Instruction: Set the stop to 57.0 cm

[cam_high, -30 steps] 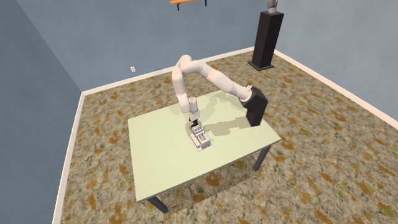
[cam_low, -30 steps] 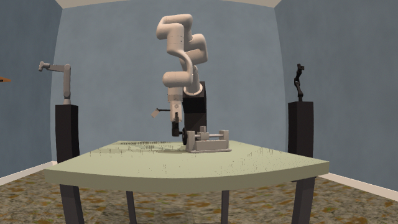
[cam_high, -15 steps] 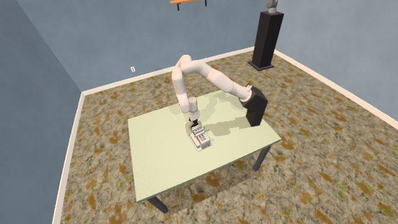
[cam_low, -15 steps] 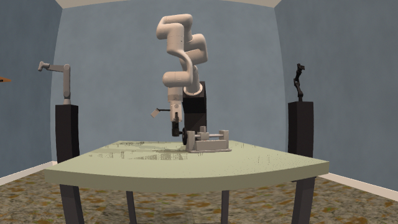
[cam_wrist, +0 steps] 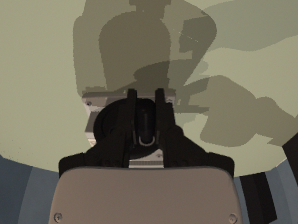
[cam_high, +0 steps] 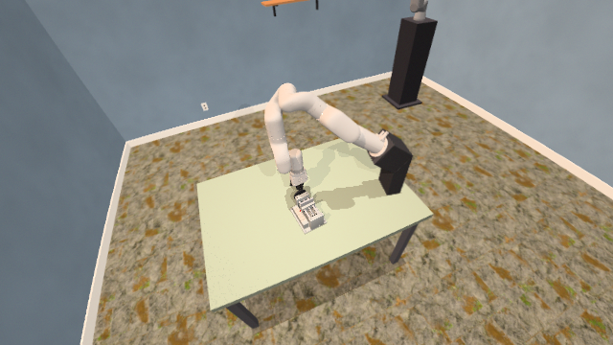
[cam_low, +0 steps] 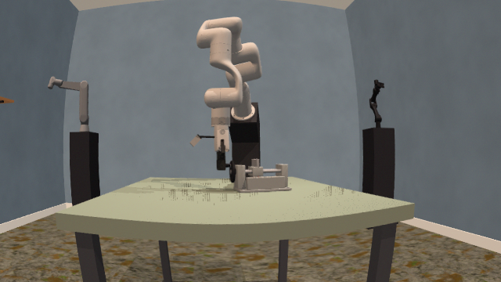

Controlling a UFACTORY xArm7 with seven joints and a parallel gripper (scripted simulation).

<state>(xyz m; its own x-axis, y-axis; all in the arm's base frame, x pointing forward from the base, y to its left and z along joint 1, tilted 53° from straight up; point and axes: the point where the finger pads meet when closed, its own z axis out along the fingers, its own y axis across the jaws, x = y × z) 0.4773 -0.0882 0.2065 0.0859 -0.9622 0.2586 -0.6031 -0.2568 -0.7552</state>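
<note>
Now: the black handwheel 20 mm to the left of my hand and 10 mm below it. Round my hand: grey stop block (10 mm ahead, 140 mm to the left, 10 mm below).
</note>
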